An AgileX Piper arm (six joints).
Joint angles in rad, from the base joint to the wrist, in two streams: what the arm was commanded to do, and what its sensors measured. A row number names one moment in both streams.
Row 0, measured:
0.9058 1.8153 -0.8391 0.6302 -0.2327 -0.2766
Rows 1 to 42, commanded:
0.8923 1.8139 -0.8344 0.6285 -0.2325 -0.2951
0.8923 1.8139 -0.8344 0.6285 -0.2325 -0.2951
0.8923 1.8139 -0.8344 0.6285 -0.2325 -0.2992
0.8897 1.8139 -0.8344 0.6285 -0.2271 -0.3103
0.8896 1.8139 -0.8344 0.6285 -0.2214 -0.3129
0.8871 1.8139 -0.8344 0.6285 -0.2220 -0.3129
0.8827 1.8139 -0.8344 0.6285 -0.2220 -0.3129
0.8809 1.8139 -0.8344 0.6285 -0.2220 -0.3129
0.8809 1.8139 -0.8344 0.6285 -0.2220 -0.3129
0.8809 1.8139 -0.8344 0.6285 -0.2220 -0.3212
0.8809 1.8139 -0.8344 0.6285 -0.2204 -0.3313
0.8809 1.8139 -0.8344 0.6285 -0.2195 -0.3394
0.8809 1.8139 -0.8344 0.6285 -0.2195 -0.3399
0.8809 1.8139 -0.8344 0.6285 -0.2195 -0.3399
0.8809 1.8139 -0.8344 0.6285 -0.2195 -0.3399
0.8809 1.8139 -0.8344 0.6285 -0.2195 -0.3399
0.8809 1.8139 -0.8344 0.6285 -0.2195 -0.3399
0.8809 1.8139 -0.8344 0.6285 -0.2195 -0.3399
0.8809 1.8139 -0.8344 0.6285 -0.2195 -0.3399
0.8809 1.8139 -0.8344 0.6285 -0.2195 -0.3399
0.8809 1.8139 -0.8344 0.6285 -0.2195 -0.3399
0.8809 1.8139 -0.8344 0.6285 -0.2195 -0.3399
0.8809 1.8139 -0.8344 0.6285 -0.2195 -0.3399
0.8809 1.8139 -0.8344 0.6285 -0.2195 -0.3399
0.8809 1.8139 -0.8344 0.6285 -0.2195 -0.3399
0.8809 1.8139 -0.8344 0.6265 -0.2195 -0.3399
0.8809 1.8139 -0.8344 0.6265 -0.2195 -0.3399
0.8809 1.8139 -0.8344 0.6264 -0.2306 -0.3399
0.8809 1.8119 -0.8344 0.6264 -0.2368 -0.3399
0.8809 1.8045 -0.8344 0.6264 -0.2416 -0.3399
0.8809 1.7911 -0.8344 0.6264 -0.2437 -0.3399
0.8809 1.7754 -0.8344 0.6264 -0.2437 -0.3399
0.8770 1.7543 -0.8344 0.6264 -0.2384 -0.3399
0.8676 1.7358 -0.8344 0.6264 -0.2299 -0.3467
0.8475 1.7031 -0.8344 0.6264 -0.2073 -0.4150
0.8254 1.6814 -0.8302 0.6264 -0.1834 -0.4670
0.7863 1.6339 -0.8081 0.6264 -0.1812 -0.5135
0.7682 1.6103 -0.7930 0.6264 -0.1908 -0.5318
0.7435 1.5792 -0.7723 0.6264 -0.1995 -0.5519
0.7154 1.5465 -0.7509 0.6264 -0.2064 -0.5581
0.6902 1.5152 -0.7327 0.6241 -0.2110 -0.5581
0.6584 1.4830 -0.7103 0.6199 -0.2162 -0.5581
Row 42, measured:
0.7564 1.5980 -0.7790 0.6336 -0.1915 -0.5170
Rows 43 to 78, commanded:
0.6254 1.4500 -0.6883 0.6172 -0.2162 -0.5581
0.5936 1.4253 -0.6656 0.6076 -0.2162 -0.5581
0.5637 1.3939 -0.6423 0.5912 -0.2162 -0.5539
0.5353 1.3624 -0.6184 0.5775 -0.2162 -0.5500
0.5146 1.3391 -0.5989 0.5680 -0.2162 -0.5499
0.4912 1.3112 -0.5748 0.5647 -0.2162 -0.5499
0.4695 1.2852 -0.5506 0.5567 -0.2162 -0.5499
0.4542 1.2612 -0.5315 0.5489 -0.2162 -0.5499
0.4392 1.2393 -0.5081 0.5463 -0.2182 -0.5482
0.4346 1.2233 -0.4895 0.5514 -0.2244 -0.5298
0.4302 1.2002 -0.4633 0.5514 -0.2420 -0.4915
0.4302 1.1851 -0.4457 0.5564 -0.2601 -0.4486
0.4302 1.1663 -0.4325 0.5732 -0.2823 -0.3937
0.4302 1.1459 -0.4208 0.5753 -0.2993 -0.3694
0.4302 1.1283 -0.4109 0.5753 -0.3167 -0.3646
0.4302 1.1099 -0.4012 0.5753 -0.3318 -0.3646
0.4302 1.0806 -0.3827 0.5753 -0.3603 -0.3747
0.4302 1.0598 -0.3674 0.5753 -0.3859 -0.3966
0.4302 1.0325 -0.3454 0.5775 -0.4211 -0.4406
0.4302 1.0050 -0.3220 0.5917 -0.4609 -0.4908
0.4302 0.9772 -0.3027 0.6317 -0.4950 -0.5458
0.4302 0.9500 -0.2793 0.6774 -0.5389 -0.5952
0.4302 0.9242 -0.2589 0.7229 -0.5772 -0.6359
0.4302 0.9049 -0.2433 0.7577 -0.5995 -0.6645
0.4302 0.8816 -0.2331 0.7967 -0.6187 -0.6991
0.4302 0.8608 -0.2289 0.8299 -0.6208 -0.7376
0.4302 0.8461 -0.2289 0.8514 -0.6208 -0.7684
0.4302 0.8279 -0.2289 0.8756 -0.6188 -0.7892
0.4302 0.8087 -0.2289 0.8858 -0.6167 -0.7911
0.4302 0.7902 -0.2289 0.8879 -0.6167 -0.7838
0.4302 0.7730 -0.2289 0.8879 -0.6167 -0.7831
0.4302 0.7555 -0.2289 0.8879 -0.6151 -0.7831
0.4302 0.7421 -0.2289 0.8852 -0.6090 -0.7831
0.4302 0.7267 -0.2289 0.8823 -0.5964 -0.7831
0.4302 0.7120 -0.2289 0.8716 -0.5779 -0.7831
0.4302 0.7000 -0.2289 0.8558 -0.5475 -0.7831
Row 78, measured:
0.4340 0.7535 -0.2346 0.8802 -0.5984 -0.7711
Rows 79 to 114, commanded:
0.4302 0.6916 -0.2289 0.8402 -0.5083 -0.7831
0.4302 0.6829 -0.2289 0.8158 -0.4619 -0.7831
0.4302 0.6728 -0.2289 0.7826 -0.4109 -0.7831
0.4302 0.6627 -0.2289 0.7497 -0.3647 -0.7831
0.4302 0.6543 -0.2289 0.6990 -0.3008 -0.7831
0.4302 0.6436 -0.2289 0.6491 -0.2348 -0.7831
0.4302 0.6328 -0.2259 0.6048 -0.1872 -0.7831
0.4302 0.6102 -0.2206 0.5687 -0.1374 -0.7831
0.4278 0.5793 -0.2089 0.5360 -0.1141 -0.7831
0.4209 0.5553 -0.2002 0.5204 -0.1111 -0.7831
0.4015 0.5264 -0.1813 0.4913 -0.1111 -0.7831
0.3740 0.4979 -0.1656 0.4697 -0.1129 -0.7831
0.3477 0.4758 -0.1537 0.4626 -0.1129 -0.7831
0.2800 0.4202 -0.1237 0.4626 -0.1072 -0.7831
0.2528 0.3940 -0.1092 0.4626 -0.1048 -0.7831
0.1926 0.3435 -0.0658 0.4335 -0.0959 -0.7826
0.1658 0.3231 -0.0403 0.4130 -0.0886 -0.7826
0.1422 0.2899 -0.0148 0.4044 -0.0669 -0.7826
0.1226 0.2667 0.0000 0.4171 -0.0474 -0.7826
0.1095 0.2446 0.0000 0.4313 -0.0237 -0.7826
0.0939 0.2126 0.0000 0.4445 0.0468 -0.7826
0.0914 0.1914 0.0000 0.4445 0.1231 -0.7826
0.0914 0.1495 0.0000 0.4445 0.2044 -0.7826
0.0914 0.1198 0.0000 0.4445 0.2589 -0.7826
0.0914 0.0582 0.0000 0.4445 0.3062 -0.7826
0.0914 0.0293 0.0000 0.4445 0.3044 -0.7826
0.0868 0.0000 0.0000 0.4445 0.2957 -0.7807
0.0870 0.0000 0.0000 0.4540 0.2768 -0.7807
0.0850 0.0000 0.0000 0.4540 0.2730 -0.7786
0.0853 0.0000 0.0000 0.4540 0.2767 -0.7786
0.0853 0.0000 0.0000 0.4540 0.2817 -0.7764
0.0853 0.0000 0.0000 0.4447 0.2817 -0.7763
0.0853 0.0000 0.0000 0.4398 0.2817 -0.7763
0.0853 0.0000 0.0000 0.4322 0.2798 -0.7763
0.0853 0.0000 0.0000 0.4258 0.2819 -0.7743
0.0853 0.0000 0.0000 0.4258 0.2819 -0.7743
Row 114, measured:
0.0910 0.0067 -0.0045 0.4390 0.2838 -0.7755
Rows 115 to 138, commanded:
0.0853 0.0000 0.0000 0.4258 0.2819 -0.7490
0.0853 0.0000 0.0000 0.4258 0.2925 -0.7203
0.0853 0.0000 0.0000 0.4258 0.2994 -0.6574
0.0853 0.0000 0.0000 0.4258 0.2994 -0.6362
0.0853 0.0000 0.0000 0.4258 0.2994 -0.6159
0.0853 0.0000 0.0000 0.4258 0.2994 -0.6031
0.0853 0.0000 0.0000 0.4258 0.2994 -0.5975
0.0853 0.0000 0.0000 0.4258 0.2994 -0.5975
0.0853 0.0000 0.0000 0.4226 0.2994 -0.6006
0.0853 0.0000 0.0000 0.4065 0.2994 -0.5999
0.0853 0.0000 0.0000 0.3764 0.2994 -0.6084
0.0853 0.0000 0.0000 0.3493 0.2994 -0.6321
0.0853 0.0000 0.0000 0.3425 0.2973 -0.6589
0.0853 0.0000 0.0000 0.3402 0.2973 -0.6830
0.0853 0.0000 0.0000 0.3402 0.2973 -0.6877
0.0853 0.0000 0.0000 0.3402 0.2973 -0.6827
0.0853 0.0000 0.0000 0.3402 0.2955 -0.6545
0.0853 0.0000 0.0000 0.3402 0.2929 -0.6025
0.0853 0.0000 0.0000 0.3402 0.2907 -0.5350
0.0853 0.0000 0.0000 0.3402 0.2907 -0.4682
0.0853 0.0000 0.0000 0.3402 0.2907 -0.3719
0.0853 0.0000 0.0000 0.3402 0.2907 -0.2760
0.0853 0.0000 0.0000 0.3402 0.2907 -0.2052
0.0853 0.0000 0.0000 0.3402 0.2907 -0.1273
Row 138, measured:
0.0910 0.0067 -0.0045 0.3462 0.2967 -0.4243
